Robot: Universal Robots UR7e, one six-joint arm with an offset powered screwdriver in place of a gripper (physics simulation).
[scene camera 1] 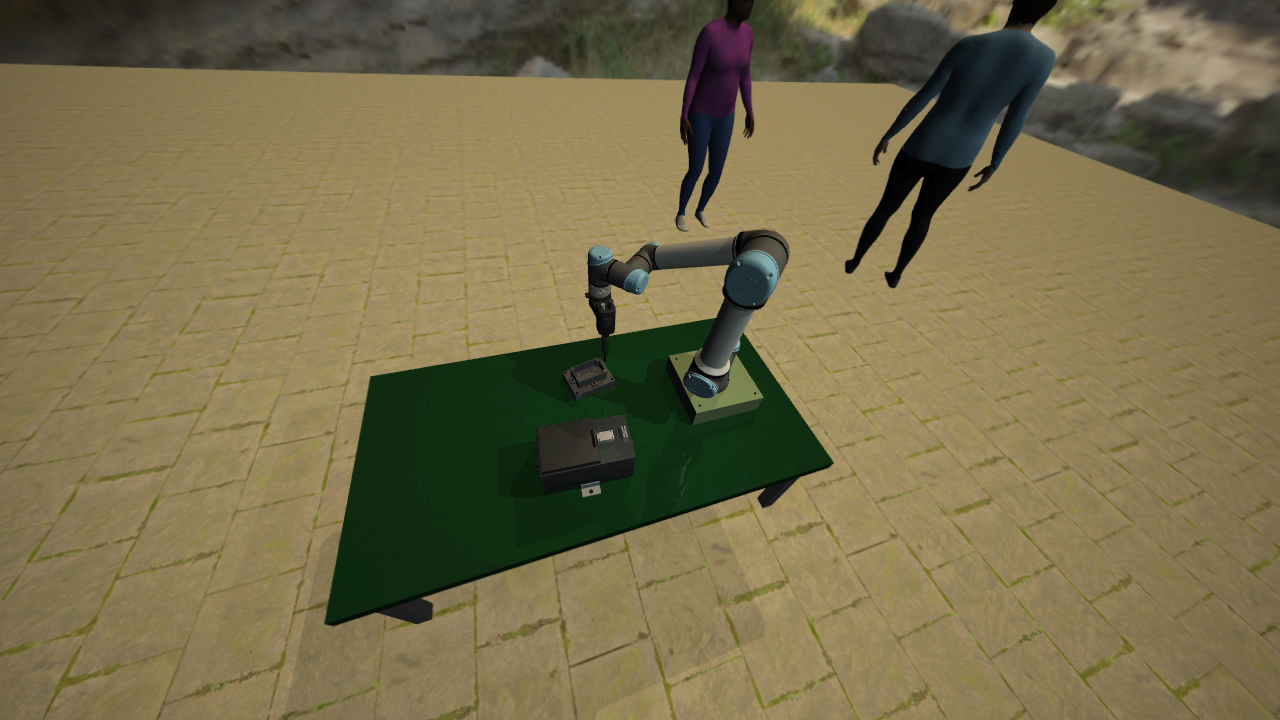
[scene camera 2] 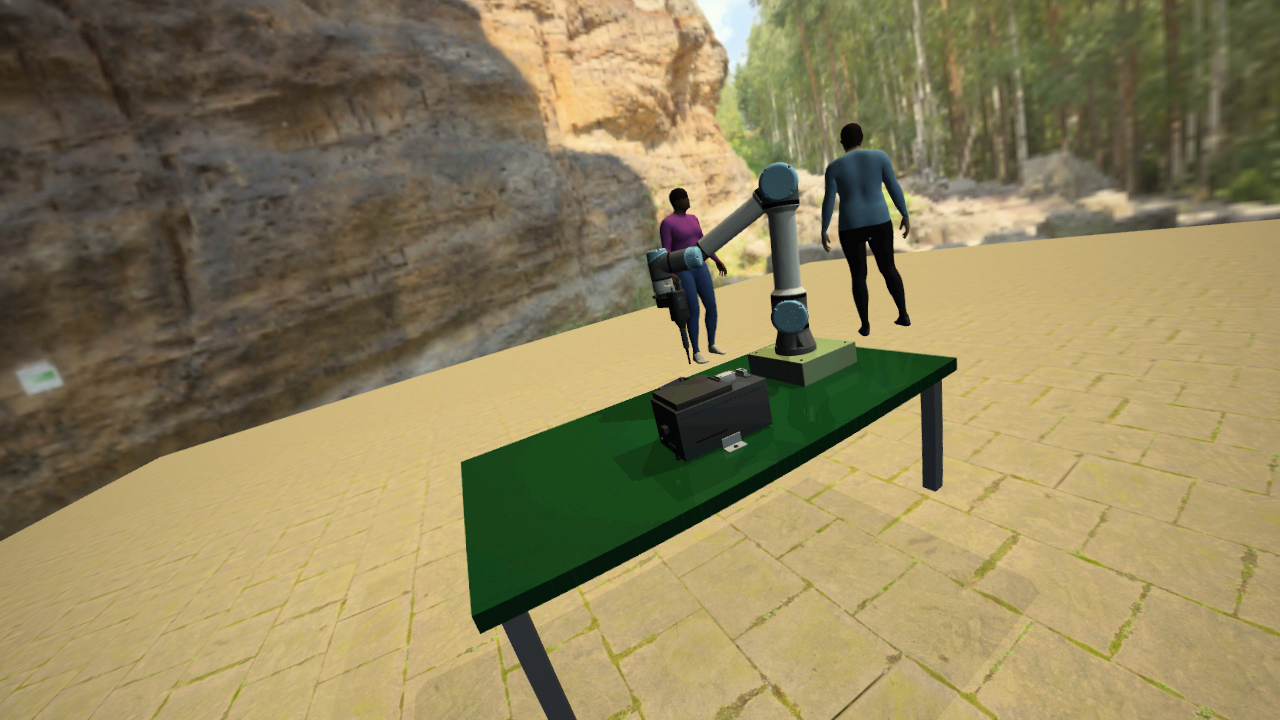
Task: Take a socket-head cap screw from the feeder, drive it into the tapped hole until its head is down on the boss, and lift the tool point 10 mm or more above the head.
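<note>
The screwdriver (scene camera 1: 605, 358) (scene camera 2: 689, 360) points straight down from the wrist. In the scene camera 1 view its tip is by the back right corner of a small dark housing part (scene camera 1: 580, 388), which has a raised rectangular rim and a flange. The gap between tip and part is too small to judge. The black feeder box (scene camera 1: 568, 452) (scene camera 2: 725, 419) stands nearer the front of the table, away from the tip. The screw, the tapped hole and its boss are too small to make out. Whether a screw is on the bit does not show. In the scene camera 2 view the feeder mostly hides the part.
The arm's base stands on a pale green block (scene camera 1: 726, 407) (scene camera 2: 827, 361) at the right of the green table (scene camera 1: 429, 501) (scene camera 2: 554, 510). A metal bracket (scene camera 1: 590, 489) (scene camera 2: 733, 442) sticks out at the feeder's front. Two people (scene camera 1: 721, 71) (scene camera 1: 977, 107) (scene camera 2: 683, 232) (scene camera 2: 861, 192) stand beyond the table.
</note>
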